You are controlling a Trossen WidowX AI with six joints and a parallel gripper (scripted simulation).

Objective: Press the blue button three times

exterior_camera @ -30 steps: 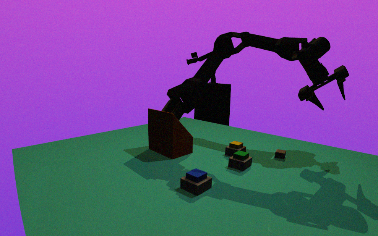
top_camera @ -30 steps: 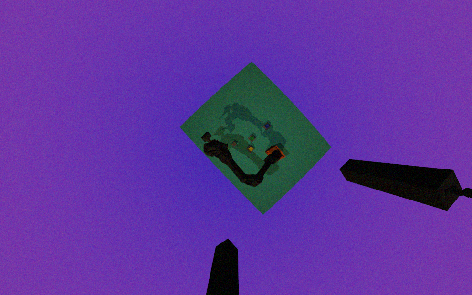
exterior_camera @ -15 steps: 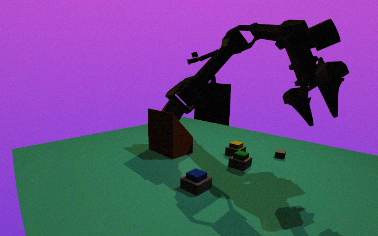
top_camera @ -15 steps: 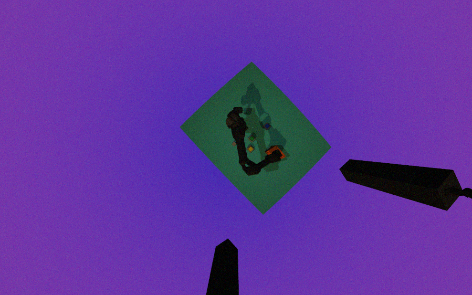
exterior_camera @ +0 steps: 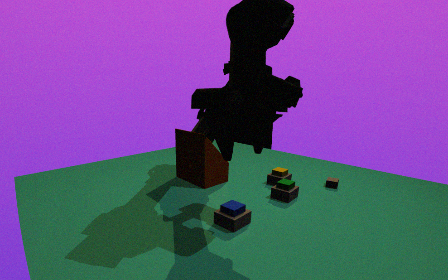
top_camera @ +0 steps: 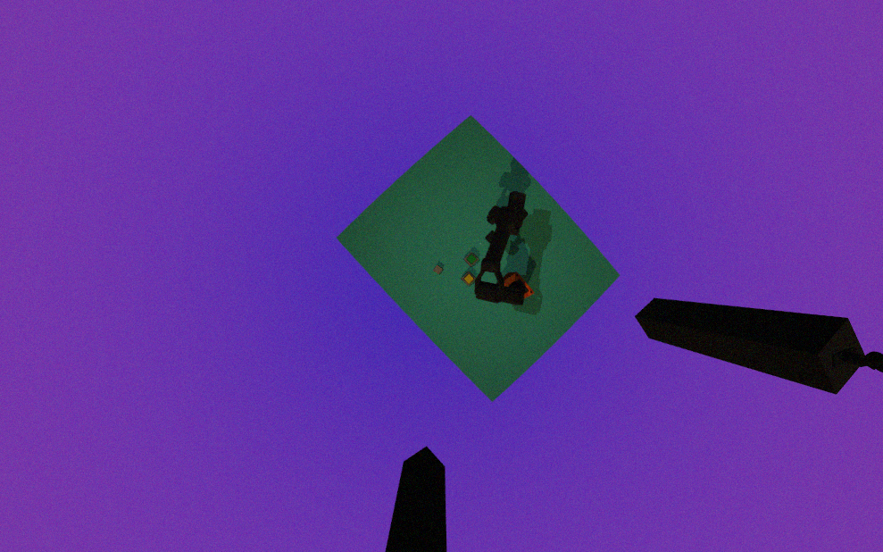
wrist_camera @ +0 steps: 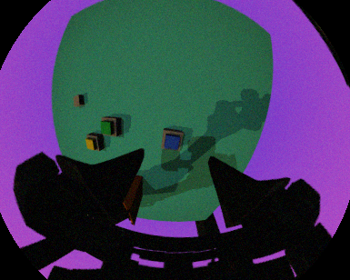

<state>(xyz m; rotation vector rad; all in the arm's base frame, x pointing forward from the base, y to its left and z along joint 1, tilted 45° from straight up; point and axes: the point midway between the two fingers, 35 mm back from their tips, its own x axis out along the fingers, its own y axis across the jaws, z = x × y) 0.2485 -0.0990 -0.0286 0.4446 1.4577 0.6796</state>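
The blue button lies 100 mm below my gripper tip and 20 mm behind it. The rest, counted from my gripper tip: block 320 mm to the left, 120 mm below, 30 mm ahead; then green button 170 mm to the left, 100 mm below, 20 mm behind; then yellow button 230 mm to the left, 100 mm below, 90 mm behind.
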